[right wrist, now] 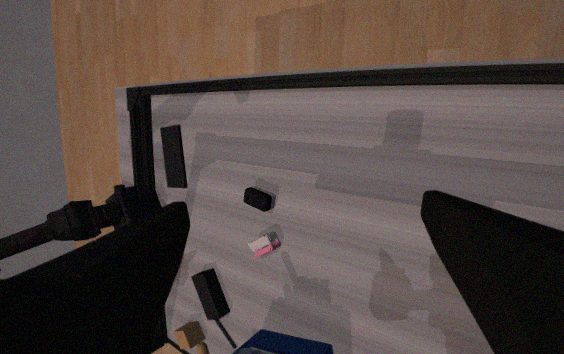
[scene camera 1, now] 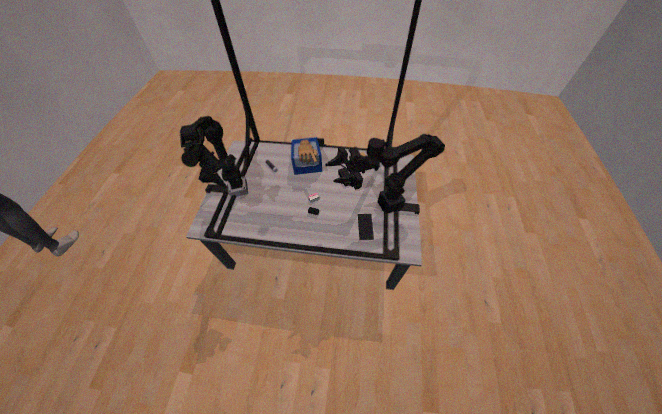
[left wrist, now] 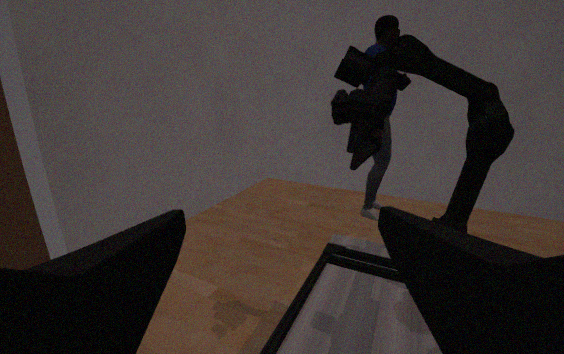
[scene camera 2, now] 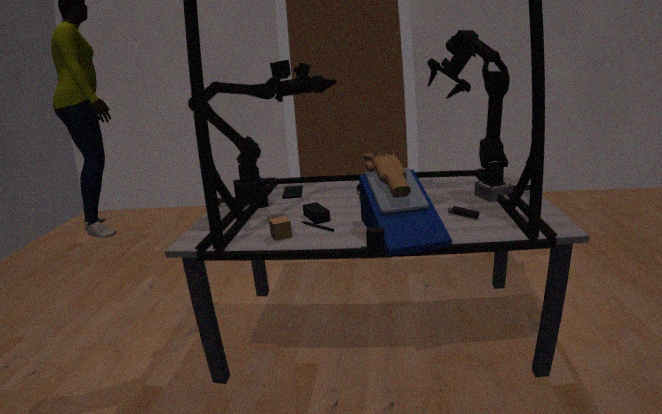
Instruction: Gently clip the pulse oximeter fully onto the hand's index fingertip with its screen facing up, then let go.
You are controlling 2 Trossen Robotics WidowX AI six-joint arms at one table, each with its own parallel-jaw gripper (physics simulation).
My left gripper (scene camera 1: 329, 172) is open, holding nothing. My right gripper (scene camera 1: 232, 184) is open and holds nothing. Further things: a blue stand (scene camera 2: 416, 231).
My left gripper shows as well in the left wrist view (left wrist: 283, 218) and in scene camera 2 (scene camera 2: 331, 81). My right gripper also shows in the right wrist view (right wrist: 305, 208), in the left wrist view (left wrist: 350, 161) and in scene camera 2 (scene camera 2: 437, 92).
